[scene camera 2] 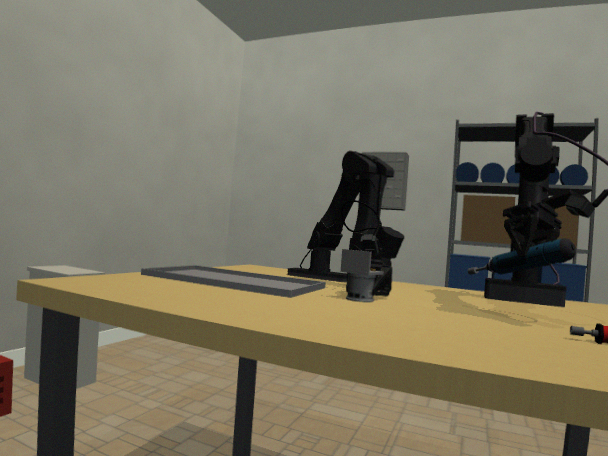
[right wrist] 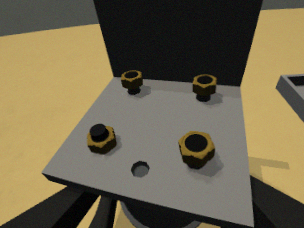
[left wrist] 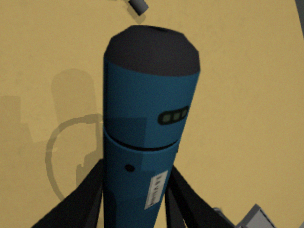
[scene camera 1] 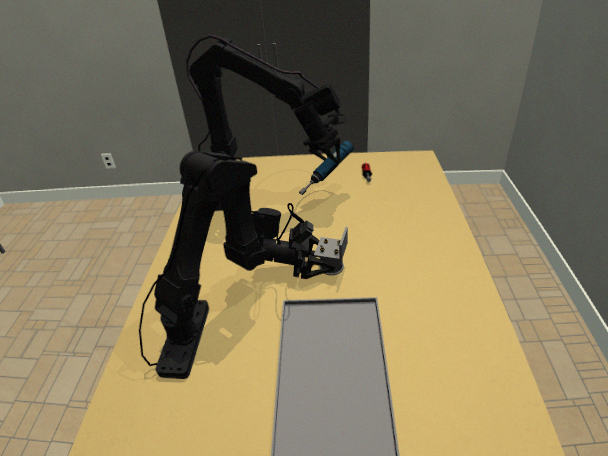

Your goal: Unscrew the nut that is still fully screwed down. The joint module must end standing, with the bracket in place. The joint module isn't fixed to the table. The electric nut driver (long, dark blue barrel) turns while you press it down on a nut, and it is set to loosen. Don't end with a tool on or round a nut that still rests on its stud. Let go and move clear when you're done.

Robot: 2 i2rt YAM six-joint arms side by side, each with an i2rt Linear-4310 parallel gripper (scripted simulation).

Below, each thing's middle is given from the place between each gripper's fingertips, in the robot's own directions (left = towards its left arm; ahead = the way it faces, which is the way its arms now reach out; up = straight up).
I see the joint module (scene camera 2: 360, 286) 10 mm above my right hand. Also, from my right hand: bracket (right wrist: 170, 50) 50 mm above; grey tray (scene camera 1: 332, 384) 330 mm to the right, 20 mm below, 10 mm behind.
My left gripper (scene camera 2: 529, 261) is now 20 mm past the bracket, 330 mm to the left of it and 50 mm above it. The rest, counted from my left hand: joint module: 20 mm behind, 330 mm to the right, 90 mm below; grey tray: 30 mm behind, 670 mm to the right, 120 mm below.
